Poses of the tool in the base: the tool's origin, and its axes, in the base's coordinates. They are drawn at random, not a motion.
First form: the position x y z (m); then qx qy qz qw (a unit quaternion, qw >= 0).
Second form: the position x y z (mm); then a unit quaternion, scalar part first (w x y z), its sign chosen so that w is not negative. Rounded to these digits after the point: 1 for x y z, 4 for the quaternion.
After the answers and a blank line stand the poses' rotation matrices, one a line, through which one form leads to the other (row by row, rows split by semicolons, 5 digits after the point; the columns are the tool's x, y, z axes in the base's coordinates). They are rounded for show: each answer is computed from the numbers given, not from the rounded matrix.
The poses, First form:
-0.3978 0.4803 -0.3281 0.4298 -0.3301 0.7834 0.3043
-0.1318 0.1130 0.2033 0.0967 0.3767 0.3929 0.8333
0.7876 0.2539 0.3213 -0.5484 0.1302 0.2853 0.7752
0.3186 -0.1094 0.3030 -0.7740 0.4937 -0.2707 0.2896
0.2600 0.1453 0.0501 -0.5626 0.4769 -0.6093 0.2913
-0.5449 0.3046 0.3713 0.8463 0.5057 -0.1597 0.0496
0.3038 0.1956 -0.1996 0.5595 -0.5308 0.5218 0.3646
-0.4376 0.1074 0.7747 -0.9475 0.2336 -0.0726 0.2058
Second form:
-397.8 480.3 -328.1 0.3043 0.4298 -0.3301 0.7834
-131.8 113.0 203.3 0.8333 0.0967 0.3767 0.3929
787.6 253.9 321.3 0.7752 -0.5484 0.1302 0.2853
318.6 -109.4 303.0 0.2896 -0.7740 0.4937 -0.2707
260.0 145.3 50.1 0.2913 -0.5626 0.4769 -0.6093
-544.9 304.6 371.3 0.0496 0.8463 0.5057 -0.1597
303.8 195.6 -199.6 0.3646 0.5595 -0.5308 0.5218
-437.6 107.4 774.7 0.2058 -0.9475 0.2336 -0.0726

-0.44535 -0.76053 0.47251; 0.19302 -0.59687 -0.77877; 0.87430 -0.25562 0.41262
0.40746 -0.58195 0.70379; 0.72765 0.67256 0.13485; -0.55181 0.45717 0.69750
0.80331 -0.58512 -0.11105; 0.29952 0.23574 0.92451; -0.51477 -0.77593 0.36463
0.36594 -0.60748 0.70502; -0.92107 -0.34476 0.18102; 0.13310 -0.71562 -0.68569
-0.19729 -0.18162 0.96337; -0.89154 -0.37546 -0.25337; 0.40772 -0.90887 -0.08785
0.43748 0.87186 -0.22016; 0.84017 -0.48357 -0.24549; -0.32050 -0.07757 -0.94407
-0.10805 -0.97446 0.19684; -0.21347 -0.17063 -0.96193; 0.97096 -0.14596 -0.18958
0.88031 -0.41281 0.23374; -0.47258 -0.80615 0.35609; 0.04143 -0.42393 -0.90475

